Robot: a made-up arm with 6 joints. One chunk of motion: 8 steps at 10 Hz.
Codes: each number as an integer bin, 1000 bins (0 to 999) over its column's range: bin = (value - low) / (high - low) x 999, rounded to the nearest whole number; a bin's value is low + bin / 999 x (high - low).
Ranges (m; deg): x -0.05..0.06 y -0.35..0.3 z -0.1..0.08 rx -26..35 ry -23..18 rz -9..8
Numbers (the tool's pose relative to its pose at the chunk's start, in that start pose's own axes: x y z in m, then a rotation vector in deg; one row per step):
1: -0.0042 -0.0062 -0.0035 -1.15 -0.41 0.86
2: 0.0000 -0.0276 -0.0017 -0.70 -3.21 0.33
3: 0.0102 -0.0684 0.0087 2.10 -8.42 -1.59
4: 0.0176 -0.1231 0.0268 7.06 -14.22 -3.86
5: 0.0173 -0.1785 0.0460 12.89 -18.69 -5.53
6: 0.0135 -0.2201 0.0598 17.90 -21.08 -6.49
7: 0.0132 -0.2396 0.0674 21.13 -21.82 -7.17
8: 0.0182 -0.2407 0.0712 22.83 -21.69 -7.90
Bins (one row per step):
1: 416 528 536 407 550 579
2: 454 496 546 414 482 548
3: 547 433 603 460 355 435
4: 614 349 704 541 214 302
5: 611 264 810 637 105 204
6: 577 200 887 719 47 147
7: 574 170 929 772 29 108
8: 619 168 950 800 32 65

